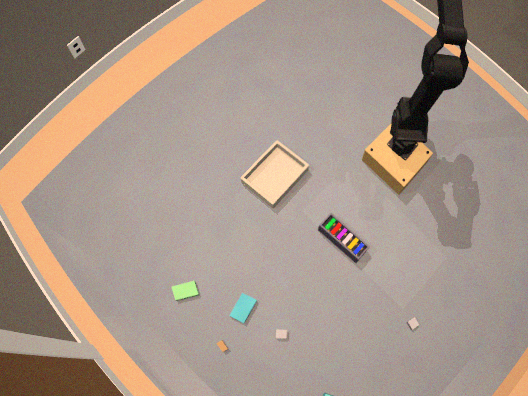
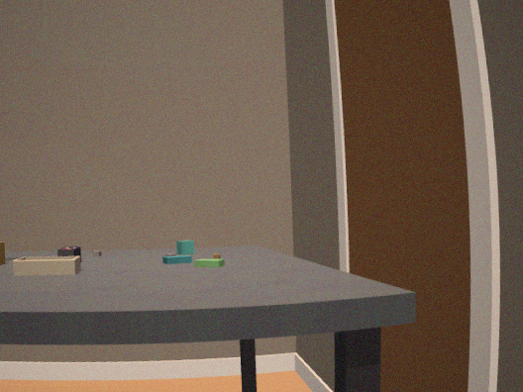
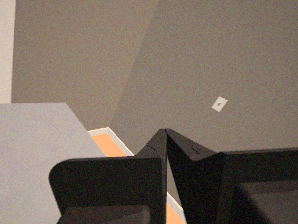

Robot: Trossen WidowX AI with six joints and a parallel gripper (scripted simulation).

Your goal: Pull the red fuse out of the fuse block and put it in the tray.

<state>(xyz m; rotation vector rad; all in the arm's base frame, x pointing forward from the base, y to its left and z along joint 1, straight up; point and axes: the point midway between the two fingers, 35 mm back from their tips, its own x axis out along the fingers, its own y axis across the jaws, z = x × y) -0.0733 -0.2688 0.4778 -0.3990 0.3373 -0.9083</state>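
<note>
Now: the red fuse 51 cm below my gripper tip, 33 cm ahead of it and 30 cm to the left of it. Round my gripper tip: small orange cube (71 cm ahead, 53 cm below, 30 cm to the left); cream tray (53 cm below, 32 cm ahead, 10 cm to the left); green block (67 cm ahead, 53 cm below, 15 cm to the left).
</note>
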